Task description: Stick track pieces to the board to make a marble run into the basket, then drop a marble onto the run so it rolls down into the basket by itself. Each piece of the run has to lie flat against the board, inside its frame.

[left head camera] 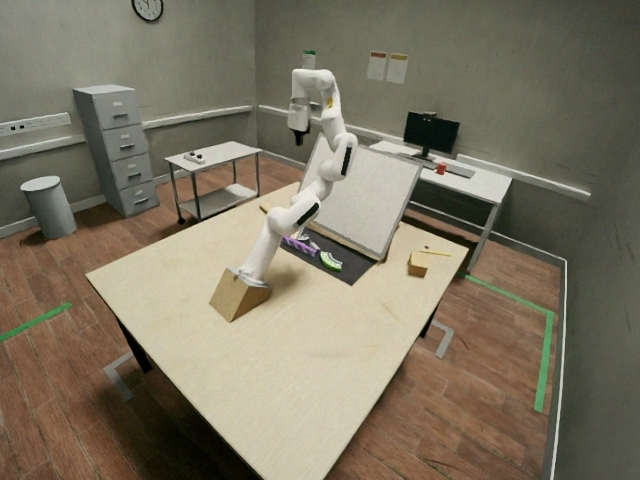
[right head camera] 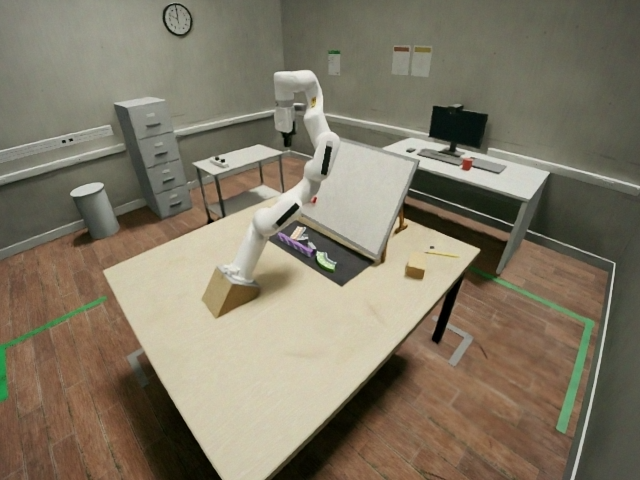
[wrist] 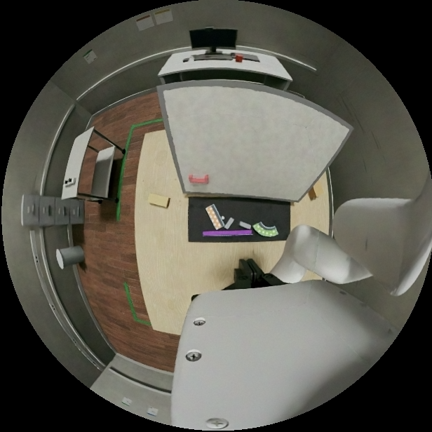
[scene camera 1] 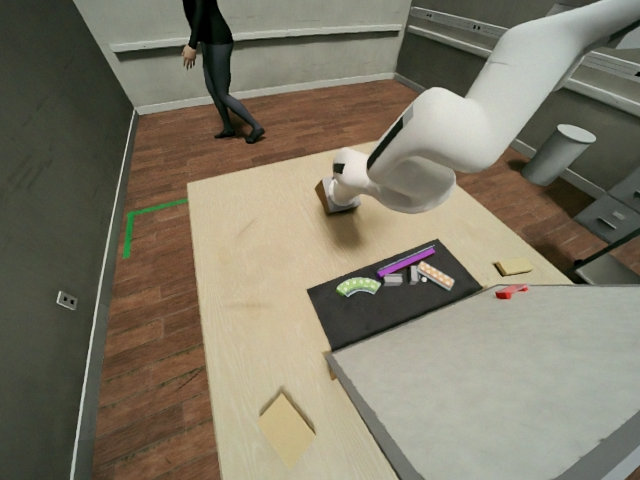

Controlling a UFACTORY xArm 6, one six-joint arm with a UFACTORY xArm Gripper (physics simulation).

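Where they show: gripper, fingertip midpoint: [left head camera: 299, 145] [right head camera: 287, 146]; arm's base, origin of the base link: [left head camera: 250, 277] [right head camera: 238, 275] [scene camera 1: 342, 191].
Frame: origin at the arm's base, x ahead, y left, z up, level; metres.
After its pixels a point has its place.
My gripper [left head camera: 298, 141] {x 0.409, y 0.053, z 0.440 m} [right head camera: 286, 141] {x 0.409, y 0.053, z 0.440 m} [wrist: 244, 269] is shut and empty, high above the table. The whiteboard [left head camera: 361, 196] {x 0.660, y -0.176, z 0.168 m} [right head camera: 364, 196] {x 0.656, y -0.208, z 0.174 m} [scene camera 1: 491, 387] {x 0.703, y -0.245, z 0.272 m} [wrist: 250, 140] leans at the back, with the red basket [right head camera: 313, 199] [scene camera 1: 511, 291] [wrist: 199, 179] at its lower left. On the dark mat [left head camera: 353, 273] {x 0.372, y -0.303, z -0.086 m} [right head camera: 341, 276] {x 0.344, y -0.294, z -0.086 m} [scene camera 1: 356, 322] {x 0.470, y -0.247, z -0.086 m} [wrist: 200, 204] lie a purple straight track [left head camera: 305, 246] {x 0.374, y -0.029, z -0.045 m} [right head camera: 297, 244] {x 0.377, y 0.004, z -0.049 m} [scene camera 1: 405, 261] {x 0.386, y 0.031, z -0.054 m} [wrist: 227, 233], a green curved track [left head camera: 330, 261] {x 0.364, y -0.181, z -0.064 m} [right head camera: 325, 262] {x 0.360, y -0.189, z -0.064 m} [scene camera 1: 357, 284] {x 0.369, y -0.175, z -0.064 m} [wrist: 265, 230], an orange dotted track [right head camera: 298, 232] {x 0.483, y 0.093, z -0.064 m} [scene camera 1: 435, 275] {x 0.482, y 0.093, z -0.064 m} [wrist: 214, 216], two grey blocks [scene camera 1: 392, 279] {x 0.418, y -0.061, z -0.054 m} [wrist: 245, 225] and a white marble [scene camera 1: 423, 279] {x 0.470, y 0.048, z -0.073 m} [wrist: 222, 218].
A tan block [left head camera: 417, 263] {x 0.555, y -0.552, z -0.029 m} [right head camera: 415, 265] {x 0.552, y -0.558, z -0.029 m} [scene camera 1: 287, 429] {x 0.601, y -0.548, z -0.029 m} and a yellow pencil [left head camera: 436, 253] {x 0.788, y -0.611, z -0.084 m} [right head camera: 442, 253] {x 0.792, y -0.613, z -0.080 m} lie right of the board in the head views. Another tan block [scene camera 1: 514, 266] {x 0.610, y 0.386, z -0.059 m} [wrist: 159, 200] lies left of the mat in the wrist view. A desk and a trolley stand beyond the table.
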